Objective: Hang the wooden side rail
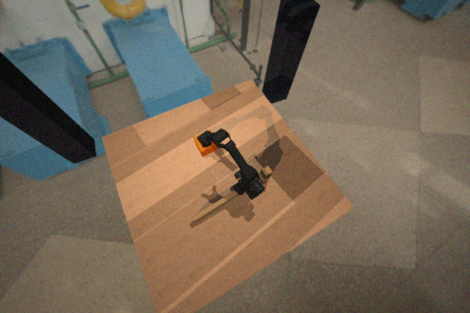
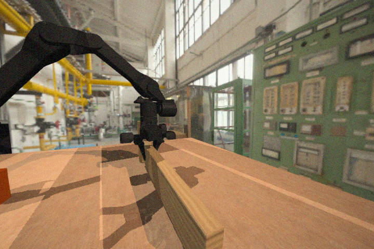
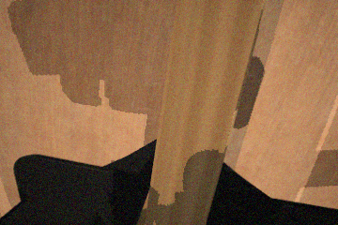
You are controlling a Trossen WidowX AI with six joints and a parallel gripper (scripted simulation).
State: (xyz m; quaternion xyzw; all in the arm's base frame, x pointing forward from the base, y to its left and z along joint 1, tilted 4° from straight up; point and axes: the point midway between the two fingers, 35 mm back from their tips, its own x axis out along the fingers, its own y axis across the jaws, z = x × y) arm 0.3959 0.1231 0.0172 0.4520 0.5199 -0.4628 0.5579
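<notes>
My gripper tip is 1 cm past the wooden headboard post, 14 cm to the right of it and 4 cm below it.
</notes>
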